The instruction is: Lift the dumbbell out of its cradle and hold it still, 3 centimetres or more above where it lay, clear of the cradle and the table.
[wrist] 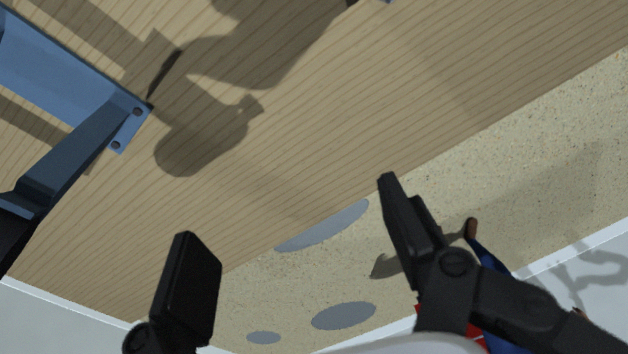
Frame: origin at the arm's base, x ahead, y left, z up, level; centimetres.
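Where they show: gripper, fingertip midpoint: [290,223].
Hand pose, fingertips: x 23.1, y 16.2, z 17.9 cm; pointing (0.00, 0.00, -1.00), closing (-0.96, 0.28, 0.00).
After its pixels a point has its place.
The blue cradle [57,75] @(y 0.6, x 47.3, z -9.7 cm) stands on the wooden table at the left of the wrist view, with a bolted foot and a dark blue upright rising toward the left edge. A dark rounded part, which looks like an end of the dumbbell [11,237] @(y 9.2, x 43.1, z 13.0 cm), shows at the left edge beside the top of the upright; the rest of it is cut off. My gripper [290,223] @(y 16.2, x 23.1, z 17.9 cm) is open and empty, its two black fingers wide apart. It is off to the right of the cradle and dumbbell in this view, touching neither.
The wooden table top [320,125] @(y 27.5, x 24.1, z -10.5 cm) runs diagonally, with shadows on it near the cradle. Beyond its edge lies the speckled floor [540,150] with grey discs. A figure's blue-clad leg [492,260] and red parts show behind the right finger. Pale walls lie beyond.
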